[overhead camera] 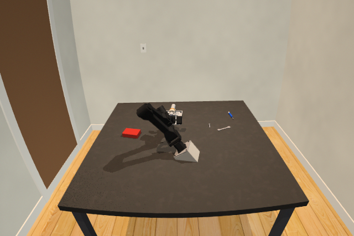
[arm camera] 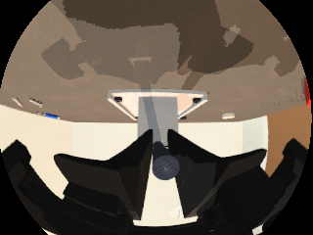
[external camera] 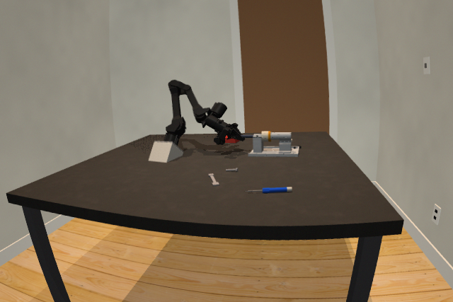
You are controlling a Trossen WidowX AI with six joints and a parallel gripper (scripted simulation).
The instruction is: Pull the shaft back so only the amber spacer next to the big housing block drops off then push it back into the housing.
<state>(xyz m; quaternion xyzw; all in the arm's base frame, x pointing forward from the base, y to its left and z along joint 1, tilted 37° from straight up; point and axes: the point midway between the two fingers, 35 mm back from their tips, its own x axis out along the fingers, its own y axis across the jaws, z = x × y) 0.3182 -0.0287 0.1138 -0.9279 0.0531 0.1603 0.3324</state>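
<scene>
Right now my hand is 70 mm short of the dark shaft and 20 mm to the left of it. The rest, counted from my hand: red block: 300 mm to the left, 60 mm below, 40 mm behind; shaft fixture: 180 mm ahead, 40 mm to the right, 30 mm below; amber spacer: 150 mm ahead, 30 mm to the right.
</scene>
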